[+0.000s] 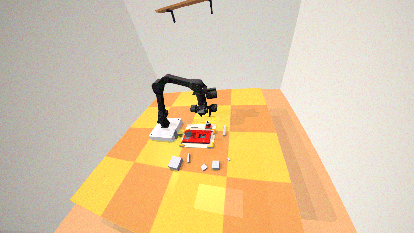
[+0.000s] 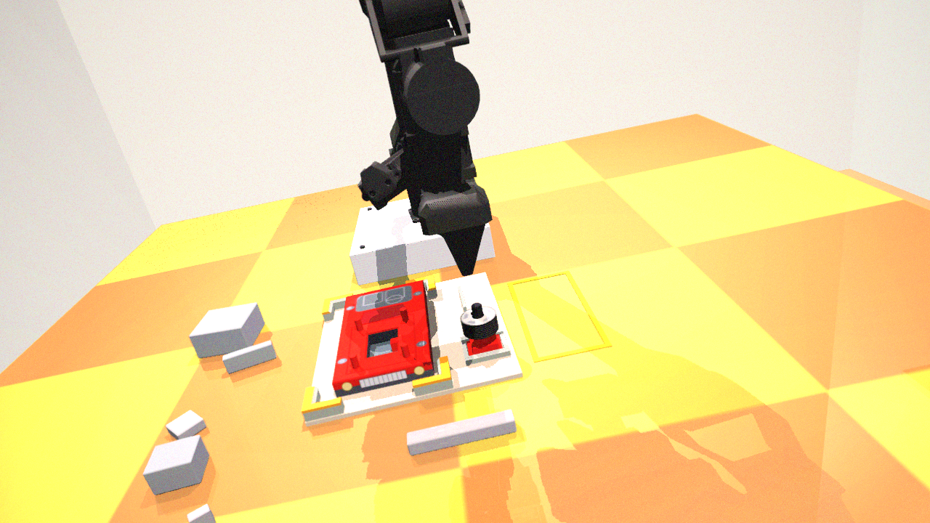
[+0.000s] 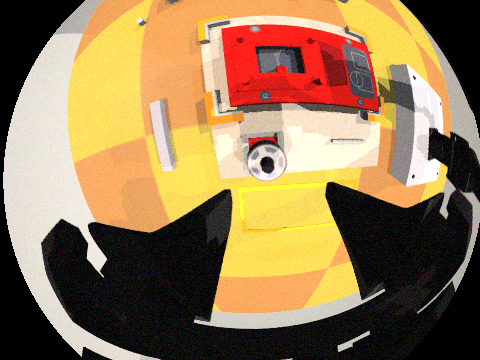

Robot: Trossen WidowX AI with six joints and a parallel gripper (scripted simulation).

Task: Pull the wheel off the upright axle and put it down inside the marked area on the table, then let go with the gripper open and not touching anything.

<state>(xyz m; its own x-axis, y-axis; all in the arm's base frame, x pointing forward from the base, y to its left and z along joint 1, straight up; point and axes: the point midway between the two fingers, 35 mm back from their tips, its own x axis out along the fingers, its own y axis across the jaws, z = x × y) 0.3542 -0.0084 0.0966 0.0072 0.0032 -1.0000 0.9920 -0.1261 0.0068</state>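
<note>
Right now my gripper tip is 13 cm short of the long grey bar, 10 cm above it and 5 cm to the left of it.
</note>
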